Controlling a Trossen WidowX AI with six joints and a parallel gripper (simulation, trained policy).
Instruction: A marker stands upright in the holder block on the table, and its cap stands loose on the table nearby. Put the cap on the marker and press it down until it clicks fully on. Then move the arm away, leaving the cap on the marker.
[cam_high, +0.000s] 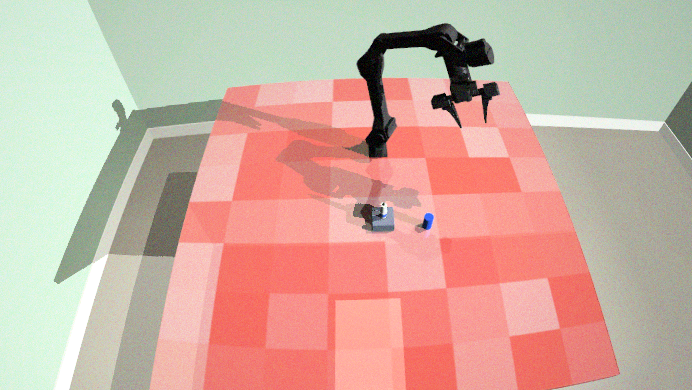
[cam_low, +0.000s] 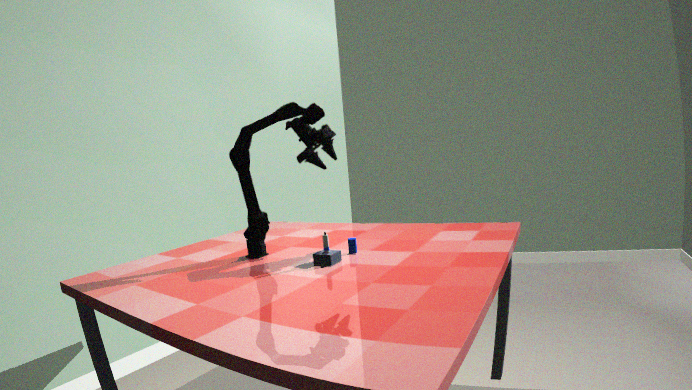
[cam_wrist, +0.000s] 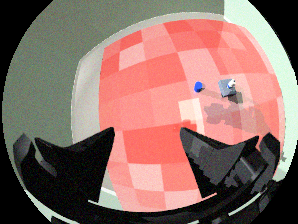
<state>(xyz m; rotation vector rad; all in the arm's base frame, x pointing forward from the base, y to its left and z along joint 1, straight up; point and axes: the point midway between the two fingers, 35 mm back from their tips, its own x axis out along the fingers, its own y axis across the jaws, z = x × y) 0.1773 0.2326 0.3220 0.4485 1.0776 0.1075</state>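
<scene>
Now: gripper tip 120 mm short of the blue cap, 110 mm to the left of it and 270 mm above it. Round my gripper tip: holder block: 100 mm ahead, 250 mm to the right, 280 mm below.
</scene>
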